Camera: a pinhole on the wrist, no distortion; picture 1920 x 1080 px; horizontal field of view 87.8 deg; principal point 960.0 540.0 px. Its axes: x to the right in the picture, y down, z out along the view. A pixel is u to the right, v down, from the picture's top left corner.
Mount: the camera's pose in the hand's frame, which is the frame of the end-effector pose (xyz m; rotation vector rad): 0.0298 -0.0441 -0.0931 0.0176 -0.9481 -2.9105
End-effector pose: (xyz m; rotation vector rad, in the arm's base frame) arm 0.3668 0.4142 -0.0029 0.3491 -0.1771 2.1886
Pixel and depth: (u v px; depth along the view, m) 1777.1 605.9 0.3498
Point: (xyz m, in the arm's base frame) 0.4603 0.0875 0.1108
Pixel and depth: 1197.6 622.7 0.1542
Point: 0.3539 0.3757 0.0311
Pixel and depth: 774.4 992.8 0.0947
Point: 0.3590 0.4609 0.0199
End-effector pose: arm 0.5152 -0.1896 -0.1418 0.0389 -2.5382 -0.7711
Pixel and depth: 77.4 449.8 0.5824
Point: -0.0558 0.2222 0.0437
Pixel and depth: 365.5 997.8 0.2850
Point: 0.2467 -0.0858 -0.1909
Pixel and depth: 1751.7 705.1 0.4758
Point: 0.6898 0.1652 -0.4728
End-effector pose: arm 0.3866 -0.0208 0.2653 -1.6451 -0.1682 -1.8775
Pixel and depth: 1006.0 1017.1 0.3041
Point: 0.5974 0.0758 0.3255
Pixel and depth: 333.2 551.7 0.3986
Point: 0.6833 -0.1721 0.4984
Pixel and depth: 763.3 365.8 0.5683
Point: 0.8439 -0.2154 0.3221
